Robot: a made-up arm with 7 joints. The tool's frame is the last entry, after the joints.
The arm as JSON. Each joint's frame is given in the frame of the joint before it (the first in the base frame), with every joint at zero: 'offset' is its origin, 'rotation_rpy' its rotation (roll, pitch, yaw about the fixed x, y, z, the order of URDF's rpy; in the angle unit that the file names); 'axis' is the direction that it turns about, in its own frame. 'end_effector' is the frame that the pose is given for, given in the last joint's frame.
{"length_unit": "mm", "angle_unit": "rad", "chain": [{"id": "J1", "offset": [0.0, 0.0, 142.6], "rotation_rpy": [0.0, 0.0, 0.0], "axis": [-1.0, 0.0, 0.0]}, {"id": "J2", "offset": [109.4, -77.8, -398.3], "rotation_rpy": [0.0, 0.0, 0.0], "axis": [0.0, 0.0, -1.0]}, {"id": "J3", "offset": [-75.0, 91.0, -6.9], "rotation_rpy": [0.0, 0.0, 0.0], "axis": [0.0, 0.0, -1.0]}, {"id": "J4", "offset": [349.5, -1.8, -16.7], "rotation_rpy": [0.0, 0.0, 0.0], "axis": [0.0, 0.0, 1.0]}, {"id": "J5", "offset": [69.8, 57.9, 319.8], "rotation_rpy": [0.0, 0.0, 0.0], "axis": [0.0, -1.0, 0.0]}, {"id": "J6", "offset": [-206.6, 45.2, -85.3], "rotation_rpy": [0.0, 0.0, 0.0], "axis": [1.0, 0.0, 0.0]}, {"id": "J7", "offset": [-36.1, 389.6, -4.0], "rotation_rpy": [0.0, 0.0, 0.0], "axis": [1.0, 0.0, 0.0]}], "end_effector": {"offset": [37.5, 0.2, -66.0], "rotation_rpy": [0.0, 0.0, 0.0]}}
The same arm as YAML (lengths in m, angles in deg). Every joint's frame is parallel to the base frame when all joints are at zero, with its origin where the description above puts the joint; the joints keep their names.
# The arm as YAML. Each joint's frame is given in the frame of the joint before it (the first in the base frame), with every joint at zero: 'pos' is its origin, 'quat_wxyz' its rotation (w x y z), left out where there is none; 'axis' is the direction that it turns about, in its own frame. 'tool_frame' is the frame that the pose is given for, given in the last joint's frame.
length_unit: m
angle_unit: deg
joints:
  - joint: J1
    pos: [0.0, 0.0, 0.1426]
    axis: "-x"
  - joint: J2
    pos: [0.1094, -0.0778, -0.3983]
    axis: "-z"
  - joint: J3
    pos: [-0.075, 0.091, -0.0069]
    axis: "-z"
  - joint: J4
    pos: [0.3495, -0.0018, -0.0167]
    axis: "+z"
  - joint: J5
    pos: [0.0698, 0.0579, 0.3198]
    axis: "-y"
  - joint: J6
    pos: [-0.2066, 0.0452, -0.0853]
    axis: "+x"
  - joint: J7
    pos: [-0.0361, 0.3896, -0.004]
    axis: "+x"
tool_frame:
  pos: [0.0375, 0.0002, -0.066]

